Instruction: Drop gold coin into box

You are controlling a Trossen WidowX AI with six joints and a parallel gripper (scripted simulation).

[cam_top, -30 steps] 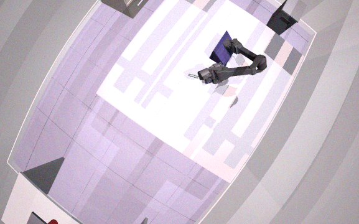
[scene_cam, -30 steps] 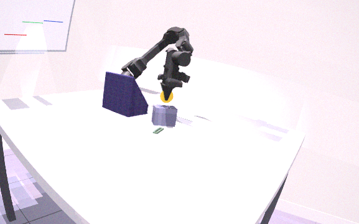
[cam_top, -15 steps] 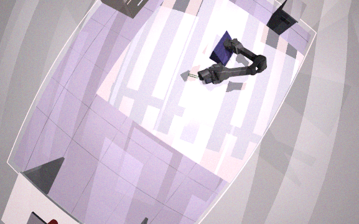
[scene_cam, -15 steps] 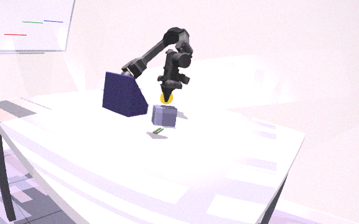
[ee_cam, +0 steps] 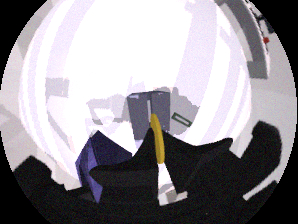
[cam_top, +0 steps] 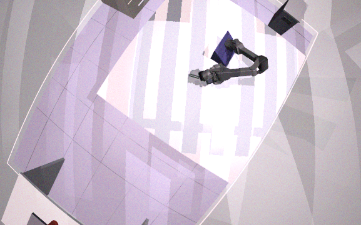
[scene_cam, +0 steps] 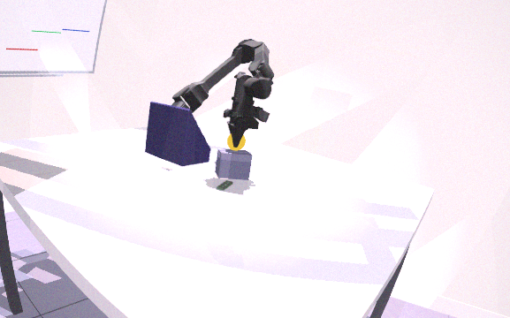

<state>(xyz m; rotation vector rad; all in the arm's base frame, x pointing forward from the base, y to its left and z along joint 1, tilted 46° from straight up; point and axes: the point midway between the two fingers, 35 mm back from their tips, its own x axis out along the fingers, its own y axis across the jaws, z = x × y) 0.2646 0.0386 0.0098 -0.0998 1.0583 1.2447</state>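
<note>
My gripper tip is 2 cm below the coin.
</note>
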